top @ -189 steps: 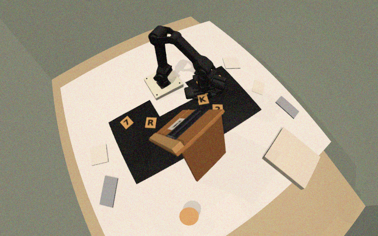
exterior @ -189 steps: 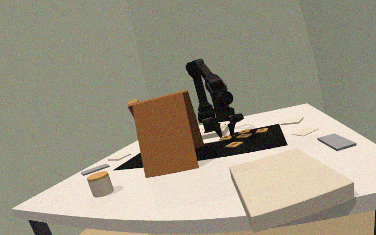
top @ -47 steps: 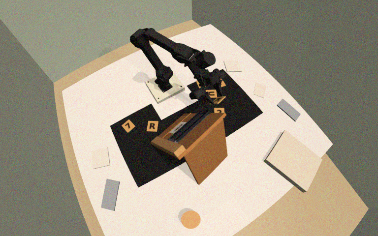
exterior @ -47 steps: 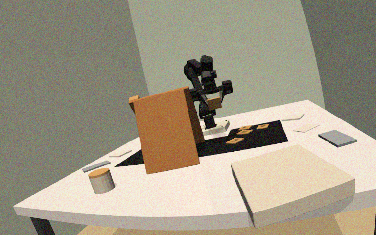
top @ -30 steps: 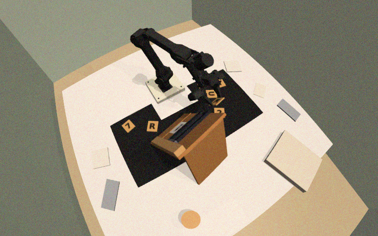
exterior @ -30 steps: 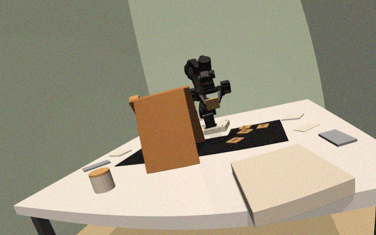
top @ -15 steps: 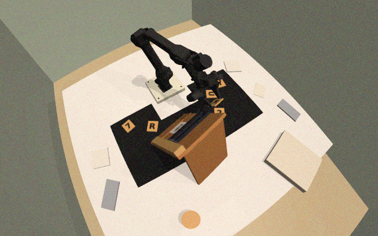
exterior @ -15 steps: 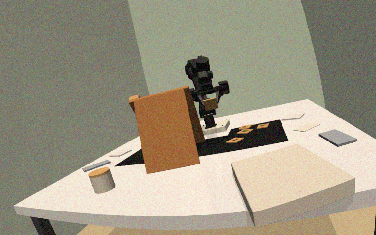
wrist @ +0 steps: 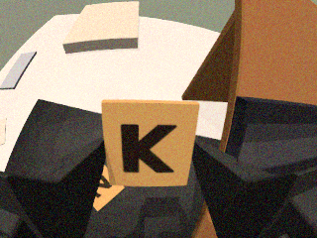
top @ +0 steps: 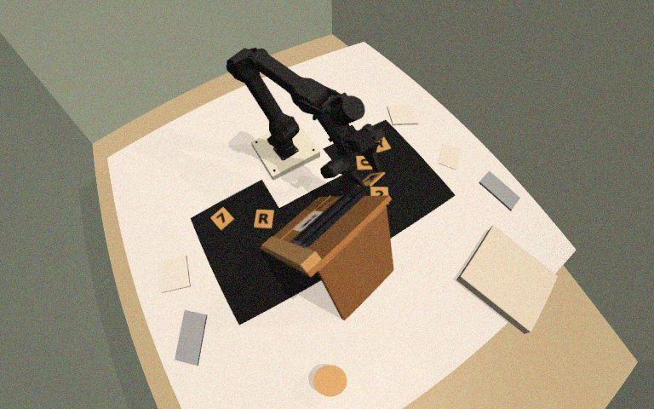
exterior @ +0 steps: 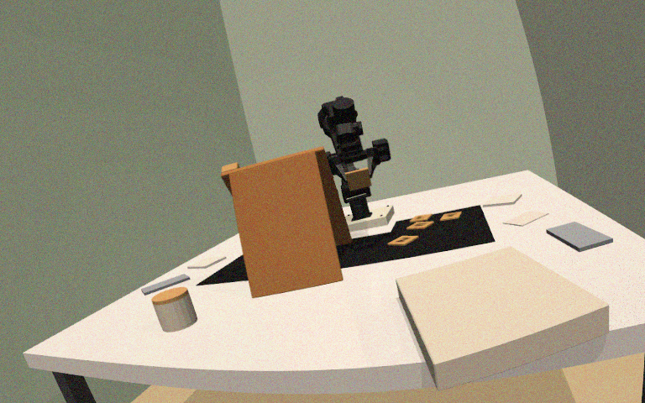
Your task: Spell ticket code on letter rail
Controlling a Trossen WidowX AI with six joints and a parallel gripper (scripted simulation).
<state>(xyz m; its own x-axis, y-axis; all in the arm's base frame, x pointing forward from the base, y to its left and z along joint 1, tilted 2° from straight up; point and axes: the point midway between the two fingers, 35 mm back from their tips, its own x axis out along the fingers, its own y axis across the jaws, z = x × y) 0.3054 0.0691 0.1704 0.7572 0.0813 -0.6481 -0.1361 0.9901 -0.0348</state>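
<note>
My gripper tip is now 170 mm to the left of the white ticket, 80 mm above it and 40 mm past it. Also, from my gripper tip: letter tile: 170 mm below, 70 mm to the left, 20 mm behind; then black mat: 180 mm below, 130 mm behind, 80 mm to the right; then k tile: right at my gripper tip.
</note>
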